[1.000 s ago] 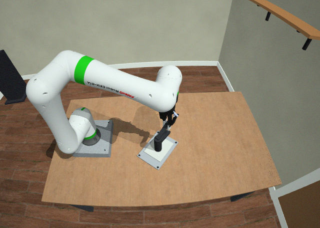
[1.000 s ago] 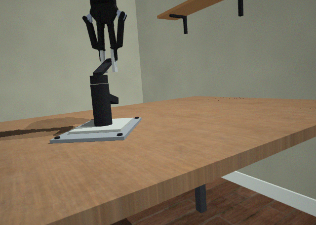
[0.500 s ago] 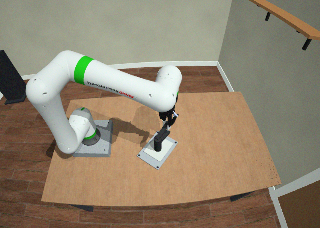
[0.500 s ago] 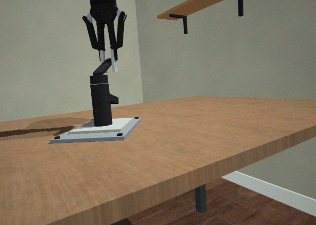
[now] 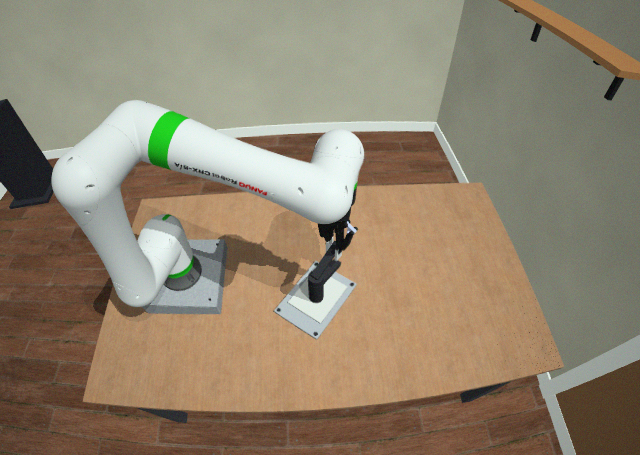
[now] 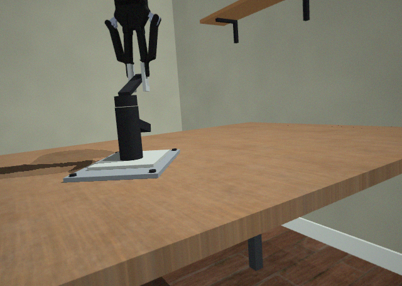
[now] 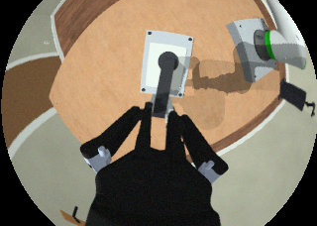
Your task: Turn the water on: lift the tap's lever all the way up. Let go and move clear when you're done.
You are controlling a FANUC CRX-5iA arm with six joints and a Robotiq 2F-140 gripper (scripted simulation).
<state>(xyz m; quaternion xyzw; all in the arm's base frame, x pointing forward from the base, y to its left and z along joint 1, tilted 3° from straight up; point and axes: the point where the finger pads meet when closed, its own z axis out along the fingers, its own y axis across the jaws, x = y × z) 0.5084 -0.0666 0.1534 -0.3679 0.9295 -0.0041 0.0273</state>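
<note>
The flat lever is 30 mm to the right of my hand, 30 mm behind it and 20 mm below it. Also, from my hand: black tap (80 mm below, 50 mm behind, 40 mm to the right).
</note>
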